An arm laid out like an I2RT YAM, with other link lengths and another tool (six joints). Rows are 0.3 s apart.
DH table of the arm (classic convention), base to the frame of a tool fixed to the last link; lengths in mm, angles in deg. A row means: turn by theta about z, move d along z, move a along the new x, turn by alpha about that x. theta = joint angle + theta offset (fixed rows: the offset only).
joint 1: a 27.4  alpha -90  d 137.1  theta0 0
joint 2: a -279.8  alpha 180  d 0  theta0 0
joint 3: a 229.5  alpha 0  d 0  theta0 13.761
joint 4: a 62.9  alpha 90  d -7.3  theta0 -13.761
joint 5: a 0  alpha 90  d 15  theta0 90
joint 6: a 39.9  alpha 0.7  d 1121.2  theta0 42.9
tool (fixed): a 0  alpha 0  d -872.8  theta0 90
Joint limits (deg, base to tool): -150..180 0..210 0..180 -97..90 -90..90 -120..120
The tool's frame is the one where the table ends.
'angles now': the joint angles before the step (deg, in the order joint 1, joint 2, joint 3, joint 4, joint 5, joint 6). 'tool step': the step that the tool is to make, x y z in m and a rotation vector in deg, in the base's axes. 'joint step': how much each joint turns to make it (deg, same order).
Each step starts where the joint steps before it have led.
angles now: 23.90 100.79 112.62 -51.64 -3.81 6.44
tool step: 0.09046 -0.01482 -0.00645 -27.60 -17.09 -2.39
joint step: 7.70 10.71 -0.09 16.79 27.63 -20.15
